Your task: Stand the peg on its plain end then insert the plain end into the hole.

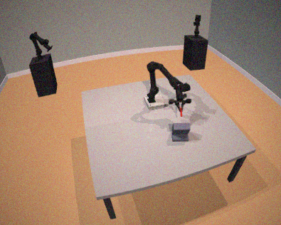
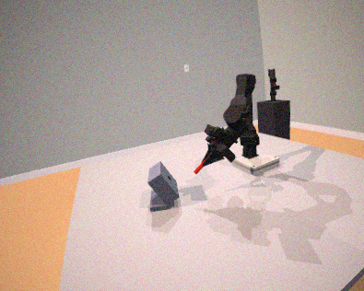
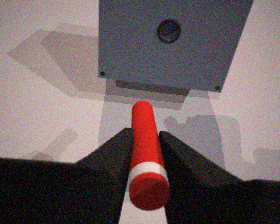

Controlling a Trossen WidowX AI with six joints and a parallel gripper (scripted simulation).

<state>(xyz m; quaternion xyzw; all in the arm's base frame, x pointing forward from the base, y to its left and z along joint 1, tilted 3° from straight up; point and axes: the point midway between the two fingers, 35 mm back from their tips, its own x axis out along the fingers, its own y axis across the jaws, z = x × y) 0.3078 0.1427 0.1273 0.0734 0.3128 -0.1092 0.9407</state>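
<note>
My gripper tip is 140 mm short of the grey sloped panel, 60 mm to the left of it and 50 mm above it. Round my gripper tip: red peg 10 mm behind, 10 mm above.
</note>
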